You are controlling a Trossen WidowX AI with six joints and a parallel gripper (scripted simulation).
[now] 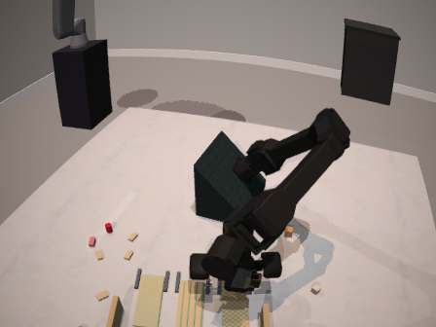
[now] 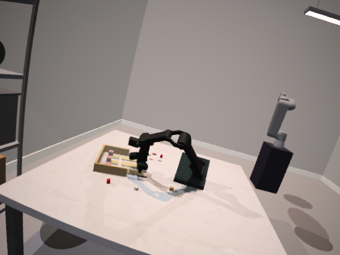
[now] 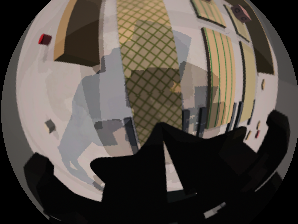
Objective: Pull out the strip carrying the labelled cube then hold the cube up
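My gripper tip is 9 cm short of the tan woven strip and 3 cm to the right of it. Round my gripper tip: pink block 2 cm behind, 39 cm to the right; then tan block 2 cm behind, 27 cm to the right.
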